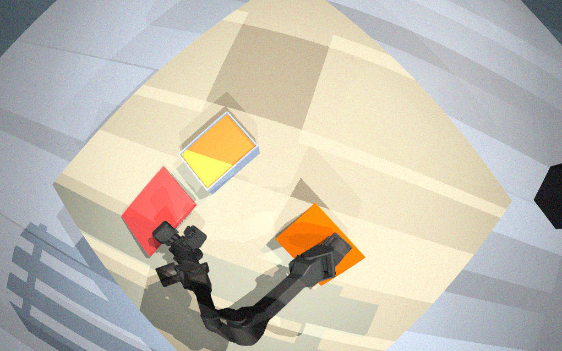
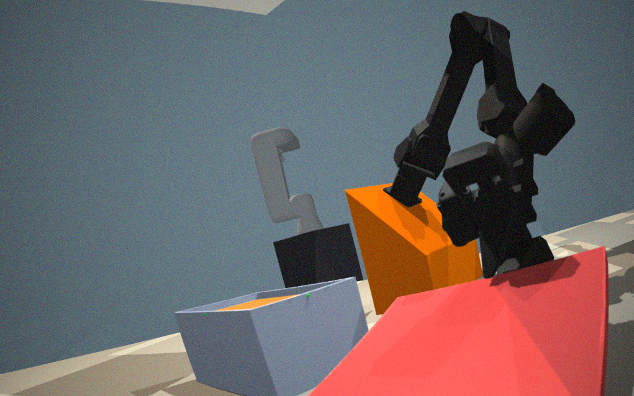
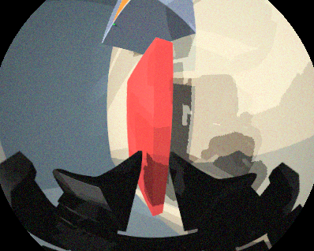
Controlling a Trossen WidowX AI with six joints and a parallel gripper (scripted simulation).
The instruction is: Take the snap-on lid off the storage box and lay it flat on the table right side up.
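The red lid lies 80 mm ahead of my gripper tip and 20 mm below it. The rest, counted from my gripper tip: storage box: 280 mm to the right, 40 mm ahead, 10 mm below.
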